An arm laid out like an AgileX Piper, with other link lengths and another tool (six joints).
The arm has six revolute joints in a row. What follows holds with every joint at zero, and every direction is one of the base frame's. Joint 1 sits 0.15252 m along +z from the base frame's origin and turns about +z. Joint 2 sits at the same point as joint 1 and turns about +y. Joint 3 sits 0.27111 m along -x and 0.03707 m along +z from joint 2 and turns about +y. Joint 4 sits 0.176 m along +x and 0.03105 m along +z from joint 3 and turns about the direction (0.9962, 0, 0.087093). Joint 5 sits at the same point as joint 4 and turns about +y. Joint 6 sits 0.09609 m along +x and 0.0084 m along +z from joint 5 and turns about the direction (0.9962, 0, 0.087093). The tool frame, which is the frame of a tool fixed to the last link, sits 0.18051 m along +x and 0.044 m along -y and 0.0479 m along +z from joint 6; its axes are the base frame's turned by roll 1.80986, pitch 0.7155 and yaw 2.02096 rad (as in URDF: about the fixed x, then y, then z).
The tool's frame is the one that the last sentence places.
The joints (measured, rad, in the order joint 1, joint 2, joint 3, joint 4, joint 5, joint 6), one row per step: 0.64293, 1.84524, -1.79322, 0.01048, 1.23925, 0.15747; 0.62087, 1.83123, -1.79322, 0.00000, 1.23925, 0.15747; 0.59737, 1.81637, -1.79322, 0.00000, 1.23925, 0.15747; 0.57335, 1.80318, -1.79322, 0.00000, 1.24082, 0.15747; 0.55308, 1.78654, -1.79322, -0.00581, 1.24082, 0.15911; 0.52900, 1.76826, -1.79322, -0.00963, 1.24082, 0.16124; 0.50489, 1.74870, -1.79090, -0.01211, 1.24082, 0.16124; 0.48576, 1.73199, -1.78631, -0.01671, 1.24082, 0.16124; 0.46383, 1.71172, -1.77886, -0.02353, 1.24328, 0.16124; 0.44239, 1.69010, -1.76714, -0.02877, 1.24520, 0.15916
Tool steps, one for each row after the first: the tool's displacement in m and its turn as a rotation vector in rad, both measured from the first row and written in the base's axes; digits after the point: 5 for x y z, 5 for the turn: 0.00583, -0.01029, 0.00624, -0.00017, -0.01749, -0.02250; 0.01005, -0.01908, 0.01232, 0.00826, -0.02958, -0.04608; 0.01381, -0.02837, 0.01751, 0.01455, -0.03922, -0.07015; 0.01755, -0.03761, 0.02456, 0.01925, -0.05603, -0.09238; 0.02124, -0.04804, 0.03215, 0.02624, -0.07314, -0.11882; 0.02396, -0.05849, 0.03948, 0.03269, -0.08929, -0.14325; 0.02558, -0.06774, 0.04500, 0.03448, -0.10231, -0.16287; 0.02628, -0.07926, 0.05071, 0.03307, -0.11511, -0.18557; 0.02572, -0.09045, 0.05553, 0.03077, -0.12546, -0.20576
